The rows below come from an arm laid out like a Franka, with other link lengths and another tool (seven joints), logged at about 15 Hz.
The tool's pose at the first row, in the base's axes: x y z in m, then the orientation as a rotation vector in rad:
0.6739 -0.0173 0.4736 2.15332 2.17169 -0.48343
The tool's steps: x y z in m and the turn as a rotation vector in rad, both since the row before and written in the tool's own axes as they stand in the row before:
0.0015 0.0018 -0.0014 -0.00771 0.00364 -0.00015
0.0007 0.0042 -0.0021 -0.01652 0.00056 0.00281
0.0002 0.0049 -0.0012 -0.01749 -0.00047 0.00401
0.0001 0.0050 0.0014 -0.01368 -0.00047 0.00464
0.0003 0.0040 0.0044 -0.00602 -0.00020 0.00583
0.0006 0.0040 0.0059 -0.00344 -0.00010 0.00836
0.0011 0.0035 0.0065 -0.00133 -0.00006 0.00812
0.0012 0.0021 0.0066 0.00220 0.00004 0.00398
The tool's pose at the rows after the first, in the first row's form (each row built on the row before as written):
0.6759 -0.0155 0.4742 2.15188 2.17194 -0.47073
0.6804 -0.0144 0.4753 2.14668 2.16499 -0.45045
0.6854 -0.0140 0.4756 2.14135 2.15579 -0.43008
0.6901 -0.0143 0.4735 2.13851 2.14674 -0.41423
0.6935 -0.0152 0.4687 2.14096 2.13836 -0.40697
0.6967 -0.0162 0.4624 2.14727 2.12775 -0.40239
0.6994 -0.0168 0.4555 2.15444 2.11795 -0.40022
0.7007 -0.0173 0.4486 2.15951 2.11390 -0.40235

